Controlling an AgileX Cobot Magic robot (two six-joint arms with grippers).
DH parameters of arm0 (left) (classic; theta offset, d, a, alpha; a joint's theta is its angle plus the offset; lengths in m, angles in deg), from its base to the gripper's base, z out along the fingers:
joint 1: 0 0.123 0 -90
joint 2: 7.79 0 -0.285 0
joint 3: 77.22 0 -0.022 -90
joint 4: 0 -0.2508 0 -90
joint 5: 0 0 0.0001 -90
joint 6: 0 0.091 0 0
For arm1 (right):
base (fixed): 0 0 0 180
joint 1: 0 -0.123 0 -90
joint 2: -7.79 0 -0.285 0
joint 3: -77.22 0 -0.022 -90
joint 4: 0 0.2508 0 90
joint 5: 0 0 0.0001 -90
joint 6: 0 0.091 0 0
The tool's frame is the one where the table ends.
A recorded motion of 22 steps. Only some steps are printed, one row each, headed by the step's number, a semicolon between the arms.
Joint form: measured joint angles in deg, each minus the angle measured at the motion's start. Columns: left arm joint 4, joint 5, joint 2, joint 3, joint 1, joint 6; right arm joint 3, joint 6, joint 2, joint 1, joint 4, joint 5.
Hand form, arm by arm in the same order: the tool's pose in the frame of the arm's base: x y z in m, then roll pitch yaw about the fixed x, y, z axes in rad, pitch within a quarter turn. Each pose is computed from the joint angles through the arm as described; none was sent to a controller.
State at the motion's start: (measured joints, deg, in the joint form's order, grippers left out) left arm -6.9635 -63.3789 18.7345 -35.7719 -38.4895 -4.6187; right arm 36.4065 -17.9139 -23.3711 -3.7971 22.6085 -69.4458
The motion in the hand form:
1: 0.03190 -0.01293 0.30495 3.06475 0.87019 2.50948; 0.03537 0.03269 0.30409 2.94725 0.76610 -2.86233
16: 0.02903 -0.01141 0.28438 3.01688 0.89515 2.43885; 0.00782 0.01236 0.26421 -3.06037 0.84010 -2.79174
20: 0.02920 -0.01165 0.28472 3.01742 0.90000 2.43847; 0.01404 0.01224 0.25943 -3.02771 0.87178 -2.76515
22: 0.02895 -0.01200 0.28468 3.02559 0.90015 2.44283; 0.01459 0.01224 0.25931 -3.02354 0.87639 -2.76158
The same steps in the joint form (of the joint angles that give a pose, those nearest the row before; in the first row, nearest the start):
1: 0.11 -0.26 -1.29 0.12 0.00 0.09; -0.01 1.05 1.65 0.00 -1.81 -0.08
16: 0.35 2.72 -5.13 5.26 0.00 2.49; -8.65 4.00 16.09 0.00 -14.55 1.65
20: 0.39 3.00 -5.13 5.25 0.00 2.48; -10.51 2.99 16.09 0.00 -14.68 5.52
22: 0.71 3.00 -5.13 5.25 0.00 2.48; -10.63 2.88 16.09 0.01 -14.68 5.93

